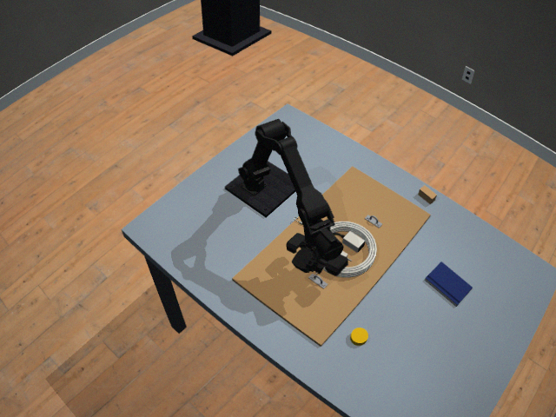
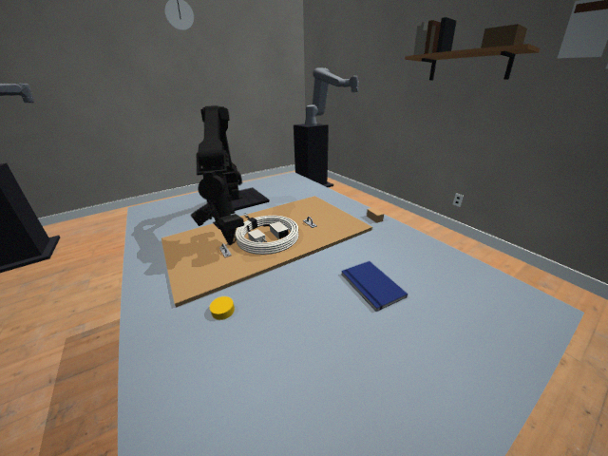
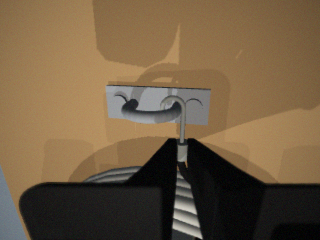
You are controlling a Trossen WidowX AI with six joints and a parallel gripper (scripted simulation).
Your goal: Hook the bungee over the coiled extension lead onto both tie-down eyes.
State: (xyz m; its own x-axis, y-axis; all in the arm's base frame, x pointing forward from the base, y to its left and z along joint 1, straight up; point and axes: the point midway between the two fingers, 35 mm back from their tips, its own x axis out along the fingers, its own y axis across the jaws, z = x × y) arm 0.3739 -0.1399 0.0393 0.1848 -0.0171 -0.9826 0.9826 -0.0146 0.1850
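Now: the extension lead coil 120 mm to the left of my hand, 30 mm below it and 20 mm ahead of it. From my hand the other things lie so: yellow disc (230 mm ahead, 100 mm to the right, 40 mm below); then small wooden block (500 mm to the left, 120 mm ahead, 40 mm below).
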